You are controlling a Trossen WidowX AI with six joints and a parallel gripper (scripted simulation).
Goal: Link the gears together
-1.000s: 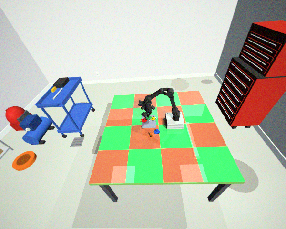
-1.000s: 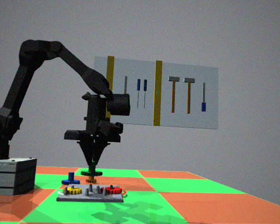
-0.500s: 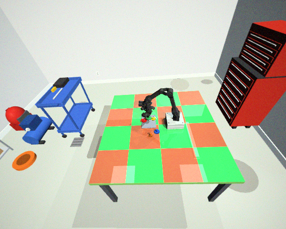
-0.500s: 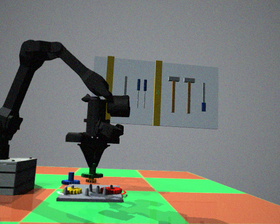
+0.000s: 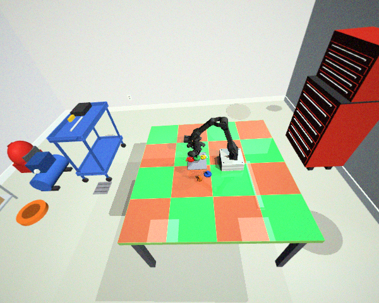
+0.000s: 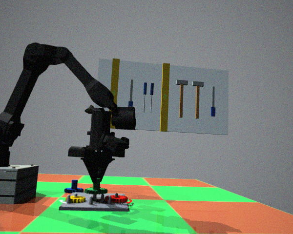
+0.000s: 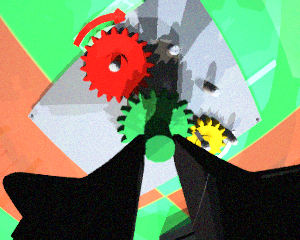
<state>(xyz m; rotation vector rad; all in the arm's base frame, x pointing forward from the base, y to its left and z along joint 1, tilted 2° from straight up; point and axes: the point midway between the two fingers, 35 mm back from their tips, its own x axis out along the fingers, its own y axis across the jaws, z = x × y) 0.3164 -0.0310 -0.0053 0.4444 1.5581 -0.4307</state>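
Now: gripper tip 50 mm past the yellow gear, 40 mm above it and 30 mm to the left of it. Also, from my gripper tip: red gear (60 mm ahead, 40 mm below); then green gear (10 mm below); then blue gear (160 mm to the left, 100 mm behind, 40 mm below).
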